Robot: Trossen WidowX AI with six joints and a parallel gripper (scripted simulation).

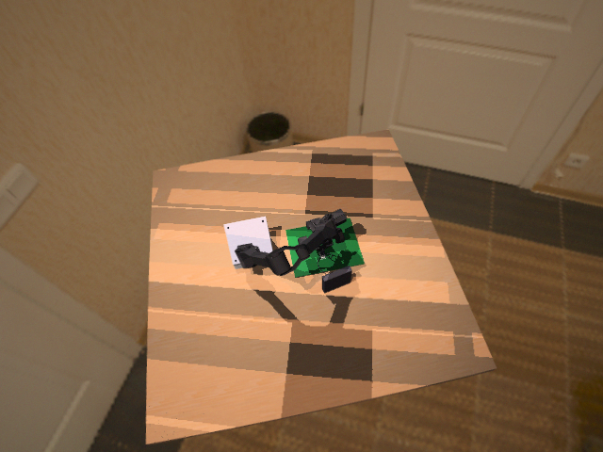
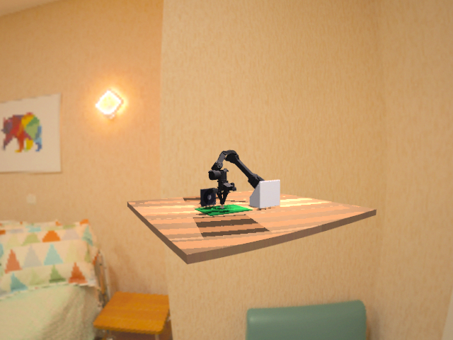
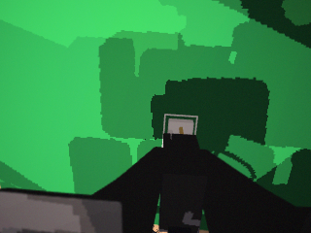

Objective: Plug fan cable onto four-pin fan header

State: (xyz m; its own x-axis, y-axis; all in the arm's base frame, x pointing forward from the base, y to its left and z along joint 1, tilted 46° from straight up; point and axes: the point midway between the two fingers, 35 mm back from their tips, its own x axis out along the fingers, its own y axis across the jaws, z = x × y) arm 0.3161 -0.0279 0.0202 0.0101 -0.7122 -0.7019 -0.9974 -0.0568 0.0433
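The pale pin header lies 10 mm to the right of my gripper tip and 40 mm below it. Also, from my gripper tip: green board: 20 mm ahead, 30 mm to the left, 50 mm below; black plug: 10 mm to the right, 10 mm above; black fan: 30 mm ahead, 150 mm to the right, 20 mm above.
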